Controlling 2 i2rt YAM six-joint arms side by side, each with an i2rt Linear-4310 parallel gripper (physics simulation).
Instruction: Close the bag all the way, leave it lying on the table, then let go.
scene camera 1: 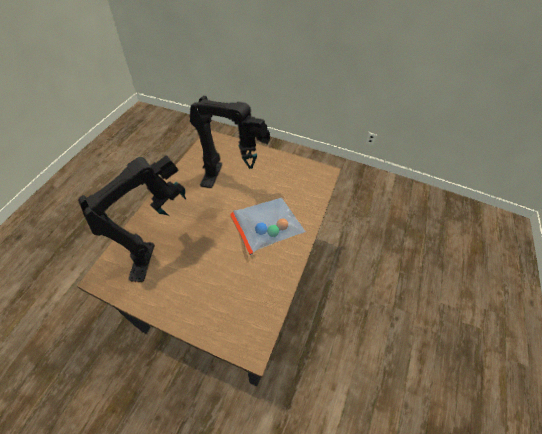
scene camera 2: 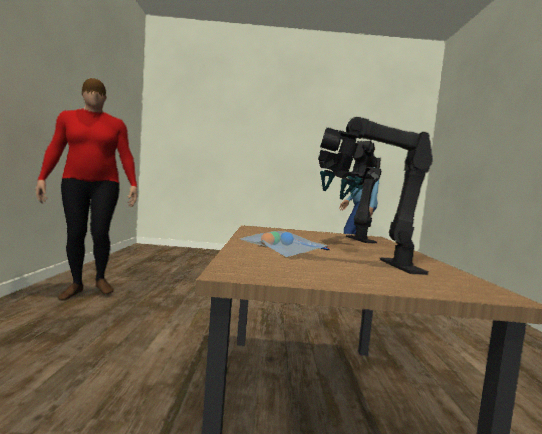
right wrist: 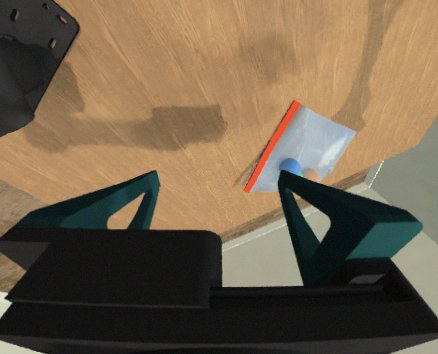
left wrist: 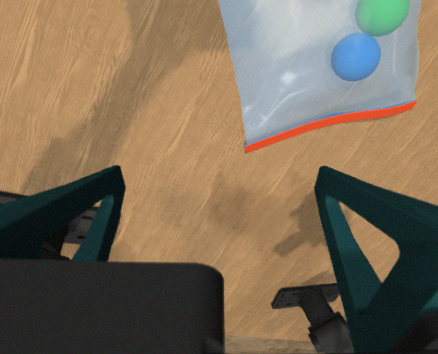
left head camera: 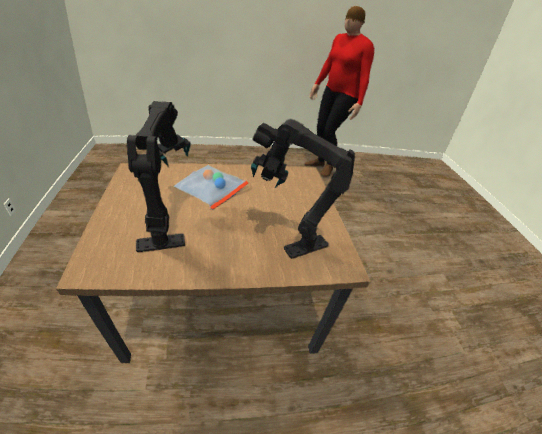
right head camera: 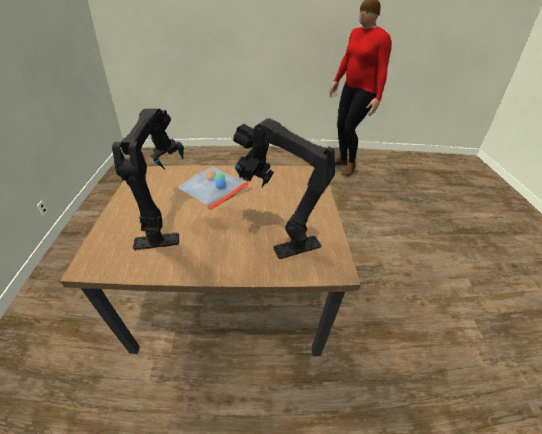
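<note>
A clear bag (left head camera: 192, 187) (right head camera: 196, 190) (scene camera 1: 265, 212) (scene camera 2: 295, 248) (left wrist: 280, 55) (right wrist: 322, 132) lies flat on the table. It holds a blue ball (left head camera: 220, 183) (left wrist: 356, 57), a green ball (scene camera 1: 273, 230) (left wrist: 382, 12) and an orange ball (left head camera: 208, 174) (scene camera 1: 282, 224). The red strip (left head camera: 229, 195) (scene camera 1: 241, 233) (left wrist: 330, 121) (right wrist: 272, 146) runs along its mouth; a thin blue line shows beside it in the left wrist view. Whether the mouth is fully sealed I cannot tell. My left gripper (left head camera: 176, 157) (right head camera: 171, 160) (left wrist: 219, 176) is open and empty above the table, apart from the bag. My right gripper (left head camera: 266, 181) (scene camera 1: 176, 206) (right wrist: 218, 177) is open and empty, raised, also apart from it.
The wooden table (left head camera: 215, 270) (scene camera 1: 210, 310) carries both arm bases, with the left base (left head camera: 160, 243) and right base (left head camera: 306, 247) on the near side in the left head camera. A person in red (left head camera: 350, 65) (scene camera 2: 92, 145) stands beyond the table. Another person in blue (scene camera 2: 375, 195) shows behind the arms.
</note>
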